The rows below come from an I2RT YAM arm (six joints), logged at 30 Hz.
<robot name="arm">
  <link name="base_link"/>
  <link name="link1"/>
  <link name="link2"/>
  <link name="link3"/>
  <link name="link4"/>
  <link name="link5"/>
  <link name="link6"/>
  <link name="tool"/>
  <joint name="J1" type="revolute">
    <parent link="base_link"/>
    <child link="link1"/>
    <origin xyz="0 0 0.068"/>
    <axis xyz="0 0 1"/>
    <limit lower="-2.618" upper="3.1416"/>
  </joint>
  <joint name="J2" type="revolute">
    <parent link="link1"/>
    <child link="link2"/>
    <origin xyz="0.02 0.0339 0.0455" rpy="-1.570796 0 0"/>
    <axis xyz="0 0 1"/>
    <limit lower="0" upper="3.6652"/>
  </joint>
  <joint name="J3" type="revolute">
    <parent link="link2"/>
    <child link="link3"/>
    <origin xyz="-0.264 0 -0.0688" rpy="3.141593 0 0"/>
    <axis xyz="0 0 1"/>
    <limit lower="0" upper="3.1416"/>
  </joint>
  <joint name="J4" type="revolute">
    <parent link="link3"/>
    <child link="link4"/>
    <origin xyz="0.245 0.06 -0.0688"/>
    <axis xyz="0 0 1"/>
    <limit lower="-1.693" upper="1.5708"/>
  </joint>
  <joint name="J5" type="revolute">
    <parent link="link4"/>
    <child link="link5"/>
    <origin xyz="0.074 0.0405 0.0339" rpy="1.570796 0 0"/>
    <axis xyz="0 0 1"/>
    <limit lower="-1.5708" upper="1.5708"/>
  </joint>
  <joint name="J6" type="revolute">
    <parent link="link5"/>
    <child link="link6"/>
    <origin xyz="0.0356 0 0.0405" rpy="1.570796 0 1.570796"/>
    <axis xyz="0 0 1"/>
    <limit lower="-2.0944" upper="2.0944"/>
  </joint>
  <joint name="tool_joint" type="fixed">
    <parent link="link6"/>
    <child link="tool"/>
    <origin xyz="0 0 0" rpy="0 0 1.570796"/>
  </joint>
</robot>
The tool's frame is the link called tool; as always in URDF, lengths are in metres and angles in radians.
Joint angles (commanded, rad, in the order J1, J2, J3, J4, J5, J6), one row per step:
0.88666 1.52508 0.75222 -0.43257 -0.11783 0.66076
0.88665 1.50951 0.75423 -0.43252 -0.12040 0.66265
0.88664 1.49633 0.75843 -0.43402 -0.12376 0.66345
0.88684 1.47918 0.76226 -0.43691 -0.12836 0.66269
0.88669 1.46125 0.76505 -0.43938 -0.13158 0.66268
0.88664 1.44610 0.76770 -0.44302 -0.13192 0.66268
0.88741 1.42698 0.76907 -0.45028 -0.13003 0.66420
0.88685 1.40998 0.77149 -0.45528 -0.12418 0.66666
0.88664 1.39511 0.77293 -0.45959 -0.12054 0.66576
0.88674 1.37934 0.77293 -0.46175 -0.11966 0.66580
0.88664 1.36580 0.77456 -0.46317 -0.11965 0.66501
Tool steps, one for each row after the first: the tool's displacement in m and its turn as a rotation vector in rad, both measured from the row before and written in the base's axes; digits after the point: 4 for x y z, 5 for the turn. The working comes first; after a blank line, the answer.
Tool pose at each row, in the base's axes (x y z in m, rotation vector in rad; the steps are taken from these numbers as rounded here):
0.1638 0.2075 0.1470 -0.36074 2.89793 0.50019
0.1637 0.2074 0.1513 -0.35856 2.88416 0.51928
0.1637 0.2077 0.1556 -0.35829 2.87184 0.53739
0.1634 0.2077 0.1607 -0.36100 2.85746 0.55847
0.1630 0.2073 0.1657 -0.36170 2.84241 0.57802
0.1626 0.2068 0.1700 -0.36154 2.82972 0.59065
0.1615 0.2057 0.1746 -0.35957 2.81738 0.60038
0.1611 0.2046 0.1791 -0.35276 2.80259 0.60660
0.1606 0.2036 0.1829 -0.35195 2.78980 0.61252
0.1597 0.2026 0.1865 -0.35134 2.77700 0.62308
0.1592 0.2019 0.1901 -0.35191 2.76411 0.63438

-0.0001 -0.0001 0.0043 0.01543 -0.00861 -0.00081
0.0000 0.0003 0.0043 0.01439 -0.00734 0.00053
-0.0003 0.0000 0.0051 0.01657 -0.00845 0.00272
-0.0004 -0.0004 0.0050 0.01600 -0.00927 0.00119
-0.0004 -0.0005 0.0043 0.01117 -0.00871 0.00010
-0.0011 -0.0011 0.0046 0.00945 -0.00903 -0.00141
-0.0004 -0.0011 0.0045 0.00834 -0.01210 -0.00539
-0.0005 -0.0010 0.0038 0.00708 -0.01047 -0.00111
-0.0009 -0.0010 0.0036 0.01007 -0.00918 -0.00035
-0.0005 -0.0007 0.0036 0.01048 -0.00905 0.00058

